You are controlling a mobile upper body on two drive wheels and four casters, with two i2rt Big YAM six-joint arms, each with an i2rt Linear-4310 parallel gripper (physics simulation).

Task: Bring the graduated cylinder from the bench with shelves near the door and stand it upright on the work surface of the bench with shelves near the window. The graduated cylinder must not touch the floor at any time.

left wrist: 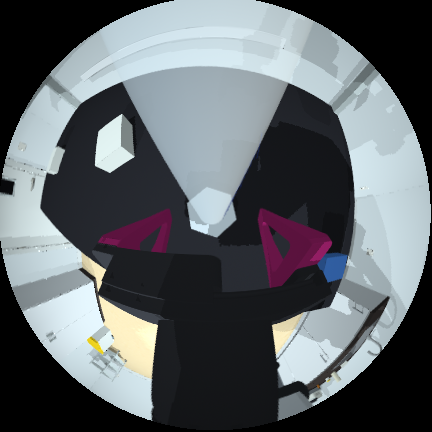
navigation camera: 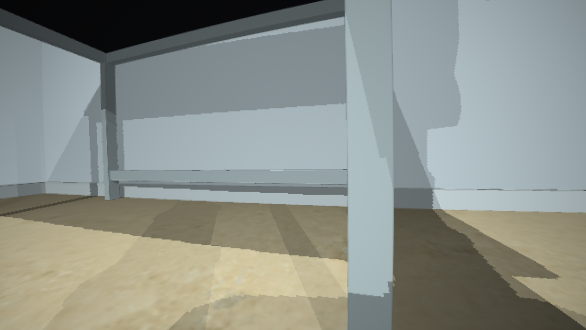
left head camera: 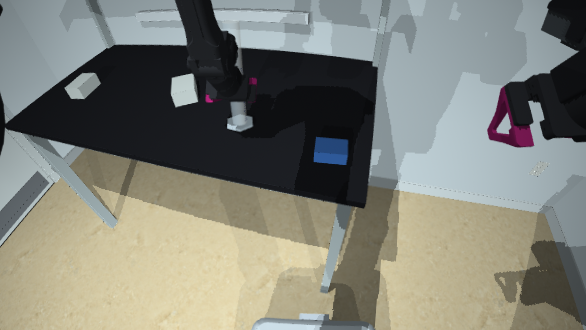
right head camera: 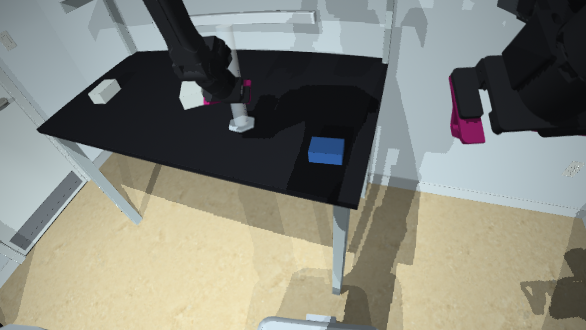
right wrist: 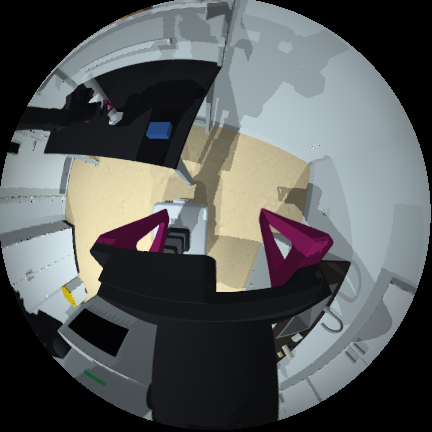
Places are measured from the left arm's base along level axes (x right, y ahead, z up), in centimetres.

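Where they show: left gripper, fingertip midpoint: (left wrist: pixel 214 213) (left head camera: pixel 236 97) (right head camera: pixel 235 99) (right wrist: pixel 105 108); right gripper, fingertip midpoint: (left head camera: pixel 520 132) (right head camera: pixel 492 127) (right wrist: pixel 213 213).
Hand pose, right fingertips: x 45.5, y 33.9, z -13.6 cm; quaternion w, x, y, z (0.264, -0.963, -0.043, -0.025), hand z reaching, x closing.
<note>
Things, the pixels of their centre, and the offset from my right fingertips. Level surfaces: height alone.
- clear graduated cylinder, body centre: (left wrist: pixel 209 164) (left head camera: pixel 235 77) (right head camera: pixel 233 79) (right wrist: pixel 101 98) dy +44.0, dx -49.5, dz -19.6 cm
- black bench top, its level: dz -36.0 cm
- blue block, body centre: (right head camera: pixel 326 150) (left head camera: pixel 330 150) (left wrist: pixel 329 266) (right wrist: pixel 158 129) dy +29.2, dx -21.7, dz -34.0 cm
The clear graduated cylinder (left head camera: pixel 240 122) (right head camera: pixel 242 124) (left wrist: pixel 210 125) (right wrist: pixel 115 117) stands upright on its hexagonal base on the black bench top (left head camera: pixel 150 130) (right head camera: pixel 175 140) (right wrist: pixel 165 75). My left gripper (left head camera: pixel 231 90) (right head camera: pixel 229 92) (left wrist: pixel 214 213) (right wrist: pixel 105 108) is open and empty, at the tube above the base. In the left wrist view the base appears between the fingertips and the tube widens upward beyond them. The arm hides part of the tube in both head views. My right gripper (right wrist: pixel 213 213) is open and empty, off to the right of the bench, above the floor.
Two white blocks (left head camera: pixel 82 86) (left head camera: pixel 184 90) lie on the bench, one close to the left gripper. A blue block (left head camera: pixel 331 151) (right head camera: pixel 326 151) (left wrist: pixel 334 266) (right wrist: pixel 159 130) lies near its right edge. A bench leg (left head camera: pixel 337 245) (navigation camera: pixel 370 150) stands close in front. Walls are behind and right.
</note>
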